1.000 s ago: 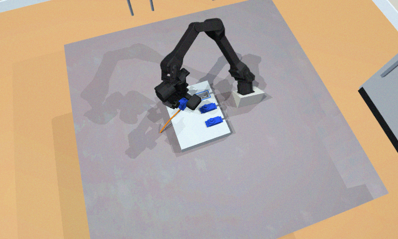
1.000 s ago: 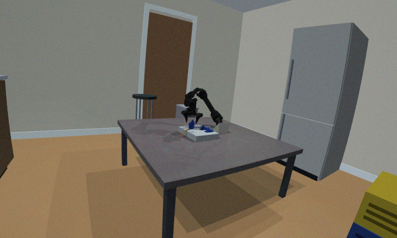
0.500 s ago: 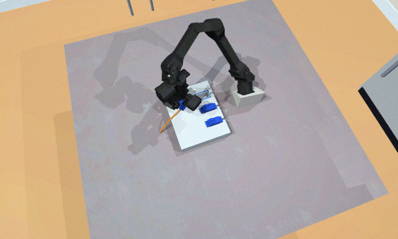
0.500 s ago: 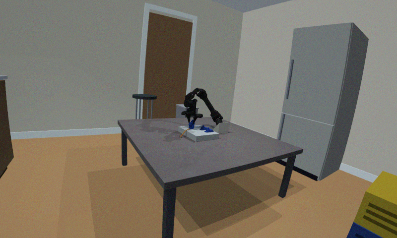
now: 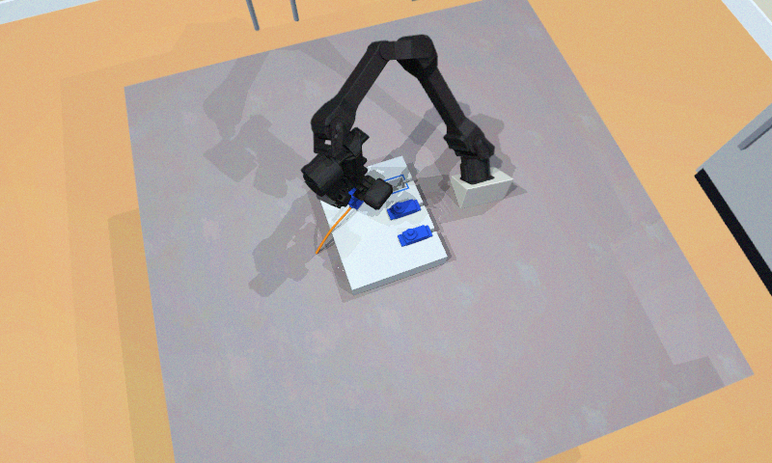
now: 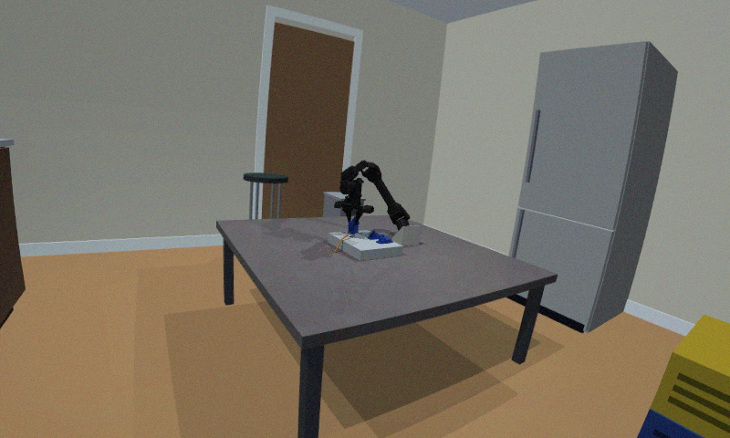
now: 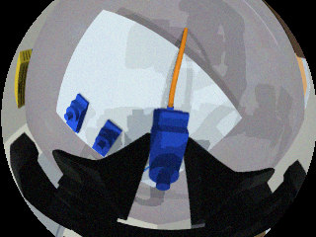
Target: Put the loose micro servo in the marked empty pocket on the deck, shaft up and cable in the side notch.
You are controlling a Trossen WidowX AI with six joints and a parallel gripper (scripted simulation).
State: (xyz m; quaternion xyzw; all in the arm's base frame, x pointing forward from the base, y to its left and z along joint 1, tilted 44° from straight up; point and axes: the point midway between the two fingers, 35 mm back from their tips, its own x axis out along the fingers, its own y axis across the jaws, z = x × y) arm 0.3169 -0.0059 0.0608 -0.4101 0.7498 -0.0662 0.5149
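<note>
The white deck is 50 mm to the left of my gripper tip and 90 mm below it.
</note>
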